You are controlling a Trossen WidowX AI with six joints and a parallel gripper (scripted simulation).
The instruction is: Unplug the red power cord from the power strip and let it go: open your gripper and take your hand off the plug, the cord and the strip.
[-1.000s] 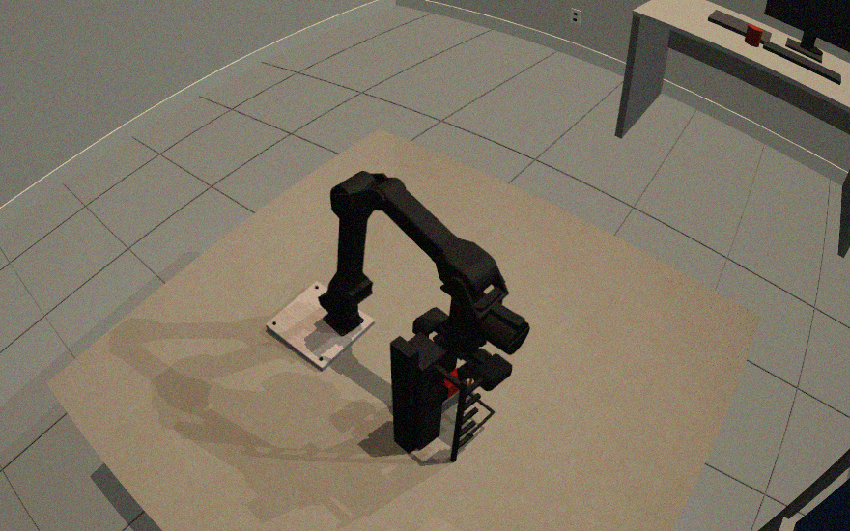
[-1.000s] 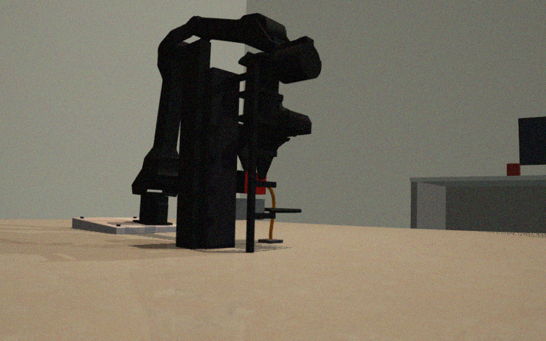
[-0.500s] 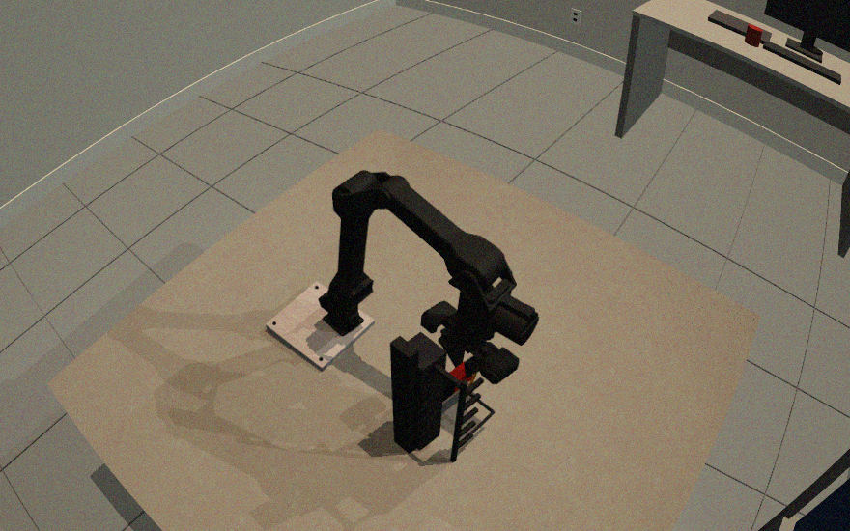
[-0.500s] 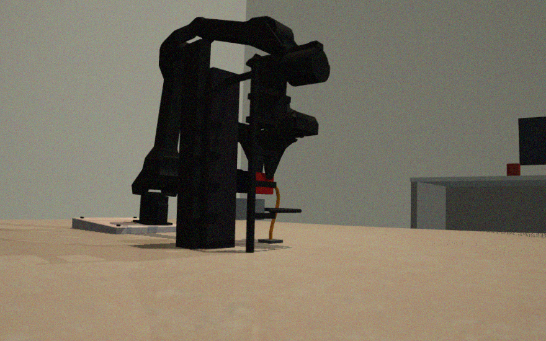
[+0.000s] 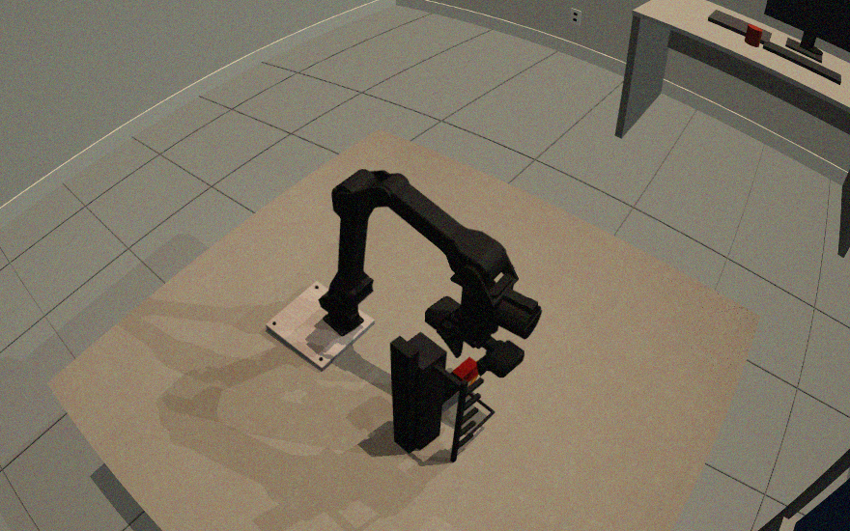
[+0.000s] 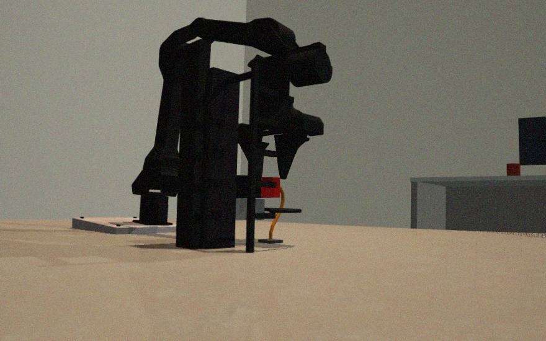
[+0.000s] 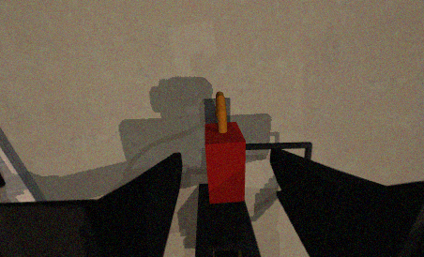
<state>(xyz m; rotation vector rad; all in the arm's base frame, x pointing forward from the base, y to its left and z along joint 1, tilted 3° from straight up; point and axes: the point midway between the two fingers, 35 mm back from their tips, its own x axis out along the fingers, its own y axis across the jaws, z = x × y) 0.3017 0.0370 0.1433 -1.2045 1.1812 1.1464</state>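
Now: the red plug 3 cm to the right of my gripper tip and 1 cm below it. The rest, counted from my gripper tip: tall black block: 16 cm to the right, 4 cm above.
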